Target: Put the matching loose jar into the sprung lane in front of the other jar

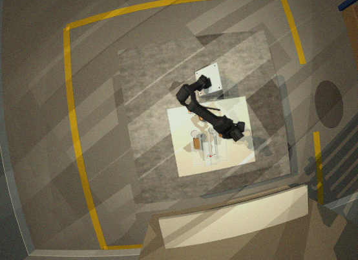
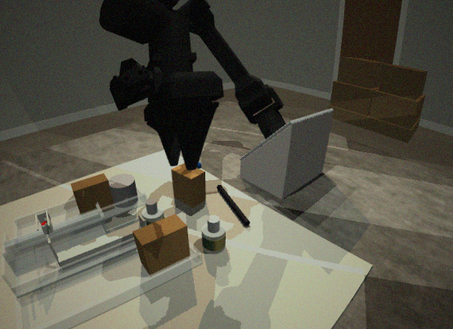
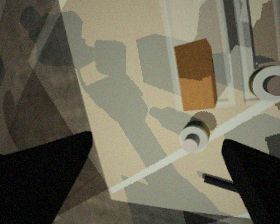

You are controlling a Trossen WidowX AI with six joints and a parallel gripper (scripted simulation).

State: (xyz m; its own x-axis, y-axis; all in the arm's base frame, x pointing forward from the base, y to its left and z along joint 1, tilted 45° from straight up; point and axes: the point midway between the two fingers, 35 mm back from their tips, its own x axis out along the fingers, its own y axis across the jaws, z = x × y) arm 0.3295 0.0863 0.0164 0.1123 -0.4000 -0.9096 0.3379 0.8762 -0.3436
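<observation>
My gripper tip is 160 mm past the black rod, 50 mm to the left of it and 160 mm above it. Round my gripper tip: clear pusher rack 150 mm ahead, 130 mm to the right, 150 mm below; then red mark 190 mm ahead, 150 mm to the right, 100 mm below; then grey cylinder 10 mm ahead, 220 mm to the right, 140 mm below.
</observation>
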